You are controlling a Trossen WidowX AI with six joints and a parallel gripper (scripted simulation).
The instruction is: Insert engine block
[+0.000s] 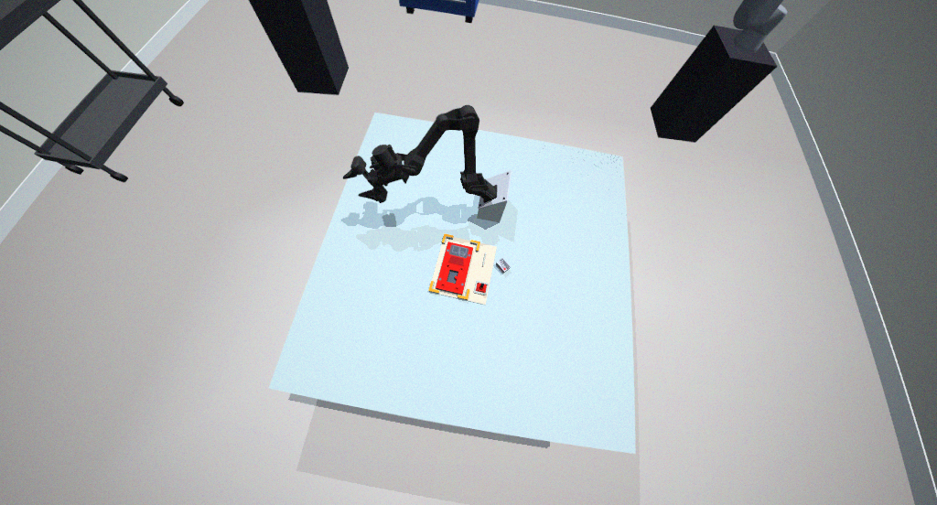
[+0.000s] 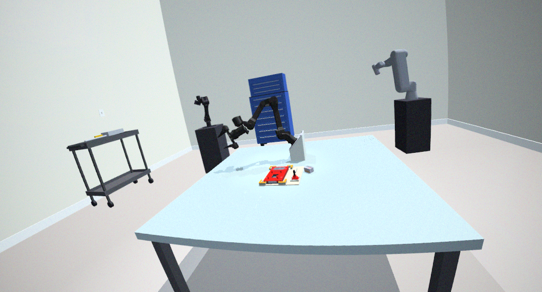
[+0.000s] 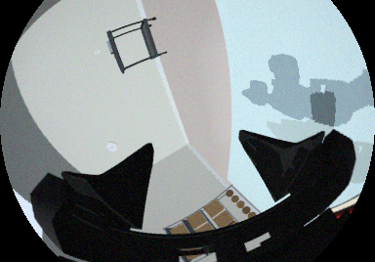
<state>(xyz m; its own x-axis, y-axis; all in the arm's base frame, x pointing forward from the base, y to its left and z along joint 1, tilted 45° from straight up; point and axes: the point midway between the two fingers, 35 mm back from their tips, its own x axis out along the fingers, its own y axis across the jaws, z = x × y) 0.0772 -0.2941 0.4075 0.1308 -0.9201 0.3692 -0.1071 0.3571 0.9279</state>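
Now: the grey engine block 19 cm ahead of my gripper tip, 61 cm to the left of it and 20 cm below it.
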